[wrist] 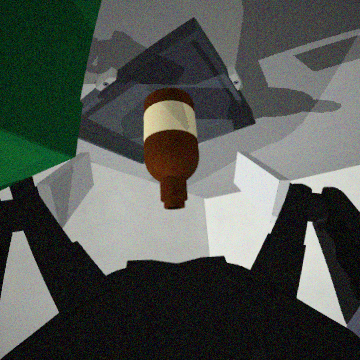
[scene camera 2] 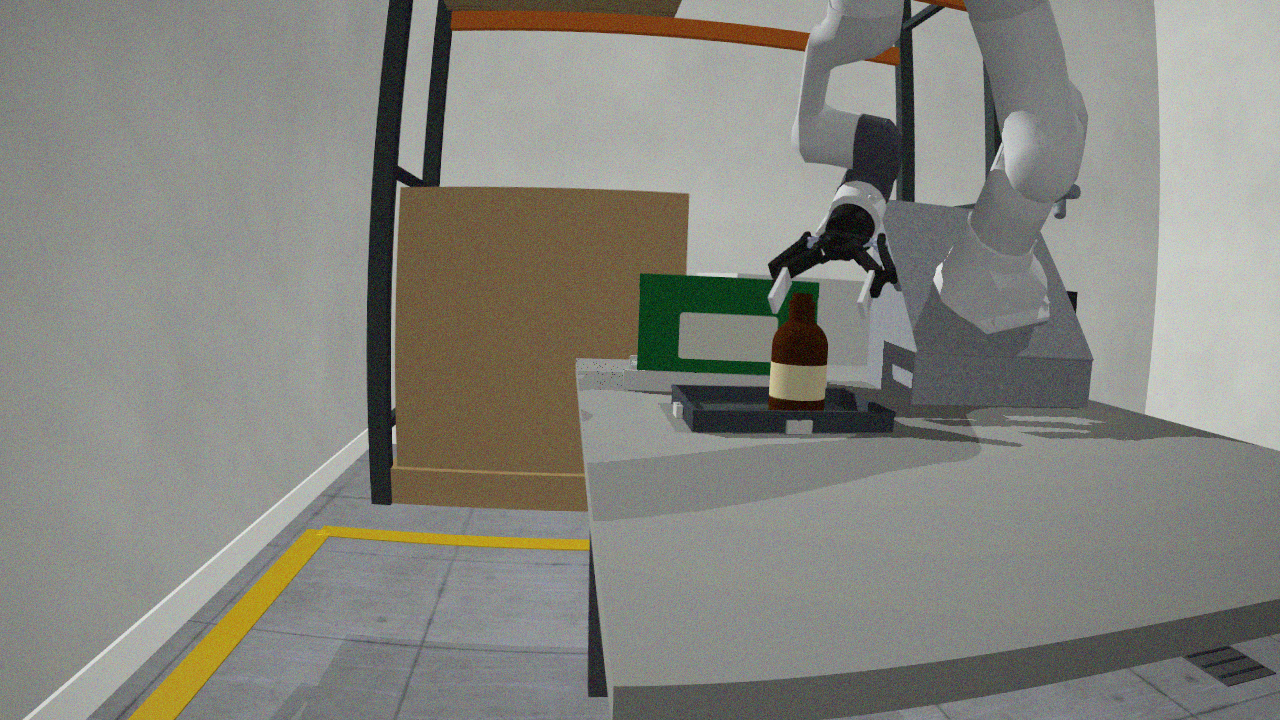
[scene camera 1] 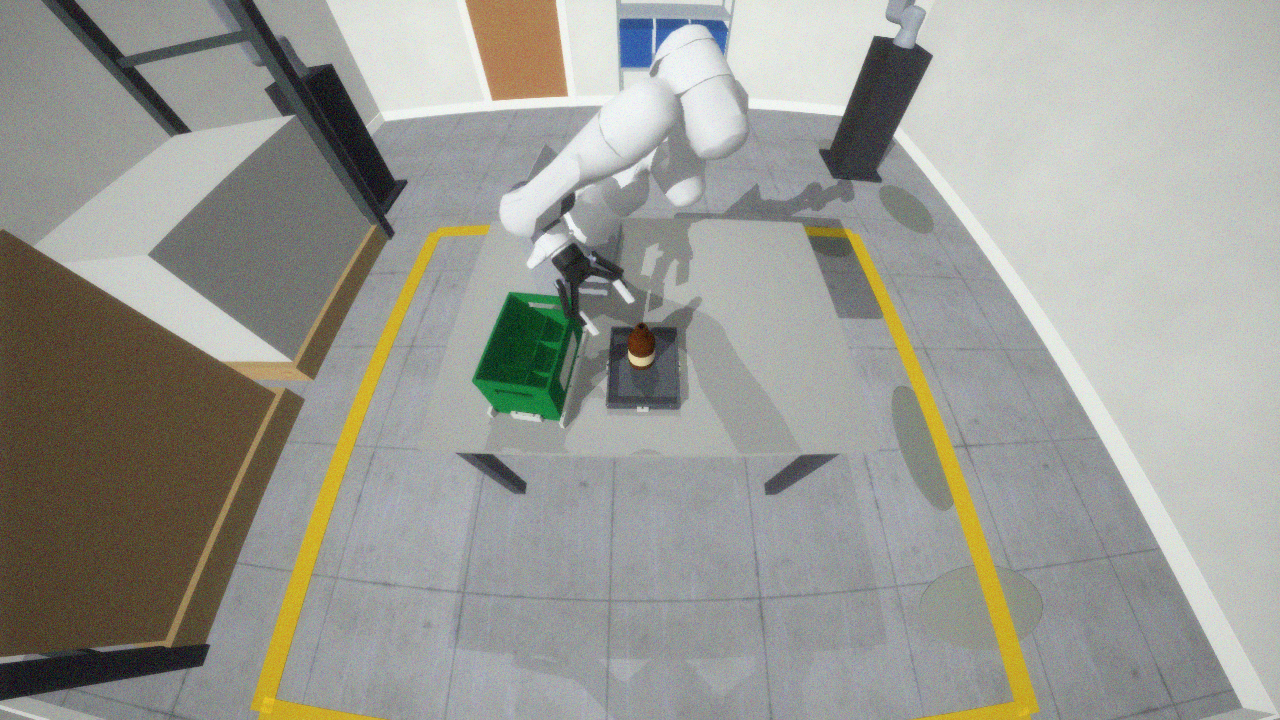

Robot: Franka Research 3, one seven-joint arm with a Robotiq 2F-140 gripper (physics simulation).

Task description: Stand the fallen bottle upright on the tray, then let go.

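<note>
The brown bottle with a cream label stands upright on the dark tray, towards the tray's arm side. My gripper is wide open and empty. It is tilted, and its fingertips are apart from the bottle, behind it as seen in the second scene view, at about the height of the bottle's neck or a little above. In the wrist view the whole bottle shows beyond the spread fingers, its neck towards the palm.
A green crate stands on the table beside the tray, close to the gripper in the first scene view. The arm's grey base housing stands at the table's far side in the second scene view.
</note>
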